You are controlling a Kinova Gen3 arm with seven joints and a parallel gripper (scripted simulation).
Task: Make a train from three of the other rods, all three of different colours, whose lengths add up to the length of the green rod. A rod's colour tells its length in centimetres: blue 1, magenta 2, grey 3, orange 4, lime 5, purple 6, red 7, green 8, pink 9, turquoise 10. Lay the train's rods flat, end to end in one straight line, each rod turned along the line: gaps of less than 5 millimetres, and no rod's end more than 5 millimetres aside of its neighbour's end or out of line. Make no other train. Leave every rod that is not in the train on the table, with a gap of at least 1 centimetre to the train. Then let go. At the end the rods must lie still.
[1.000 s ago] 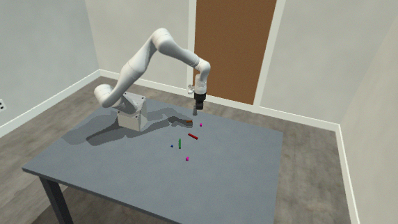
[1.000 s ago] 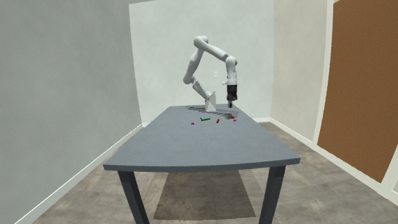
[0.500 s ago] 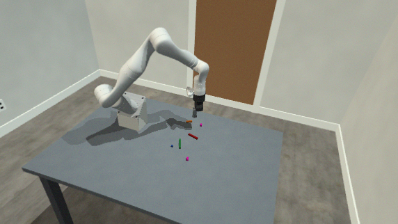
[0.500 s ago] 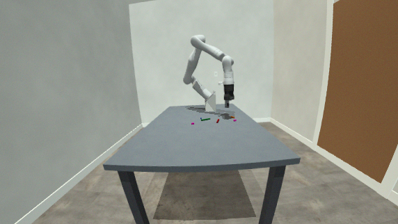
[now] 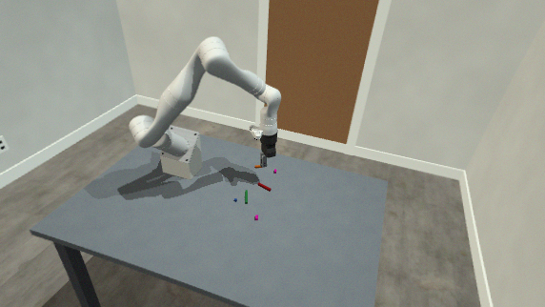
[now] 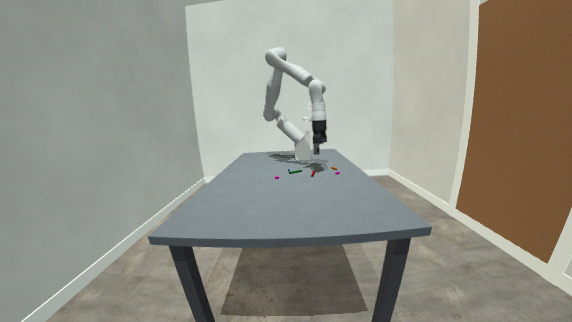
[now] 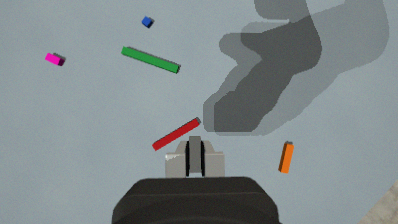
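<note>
Right now the blue rod is 16 cm to the right of my hand, 12 cm below it and 7 cm behind it. From my hand the other things lie so: red rod 12 cm below, 2 cm to the right, 2 cm ahead; then grey rod 1 cm below; then green rod 12 cm to the right, 12 cm below, 3 cm behind.
</note>
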